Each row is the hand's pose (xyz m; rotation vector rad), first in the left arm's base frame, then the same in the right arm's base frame.
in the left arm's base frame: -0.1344 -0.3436 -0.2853 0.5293 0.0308 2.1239
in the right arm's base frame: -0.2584 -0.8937 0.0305 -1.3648 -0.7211 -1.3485
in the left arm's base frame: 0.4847 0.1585 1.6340 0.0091 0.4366 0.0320
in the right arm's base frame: 0.1770 0.7720 1.1946 -0.1040 1.5989 2.1195
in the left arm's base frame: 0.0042 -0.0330 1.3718 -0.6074 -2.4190 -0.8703
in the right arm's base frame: 0.4467 0.2939 1.0073 0.9789 -0.7140 0.1654
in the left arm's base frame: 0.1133 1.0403 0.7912 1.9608 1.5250 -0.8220
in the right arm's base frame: -0.4360 -0.2414 1.6671 0.8671 -2.8413 0.6693
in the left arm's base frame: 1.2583 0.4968 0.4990 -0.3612 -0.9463 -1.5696
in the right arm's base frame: -1.1532 0.4536 0.8337 -0.0467 0.2358 0.4710
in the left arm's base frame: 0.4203 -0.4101 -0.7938 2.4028 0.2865 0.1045
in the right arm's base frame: -0.9015 -0.8501 -0.3634 -0.9784 -2.7890 0.5437
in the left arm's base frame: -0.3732 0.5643 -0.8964 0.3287 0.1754 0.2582
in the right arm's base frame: -0.8436 -1.6592 0.6018 0.4955 1.7945 2.0052
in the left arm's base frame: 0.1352 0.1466 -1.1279 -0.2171 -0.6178 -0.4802
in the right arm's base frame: -1.1412 -1.3873 0.0326 0.4034 0.6891 1.4145
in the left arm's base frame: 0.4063 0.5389 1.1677 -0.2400 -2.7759 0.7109
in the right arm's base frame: -0.2023 0.3201 1.3366 2.1638 -0.9804 0.3088
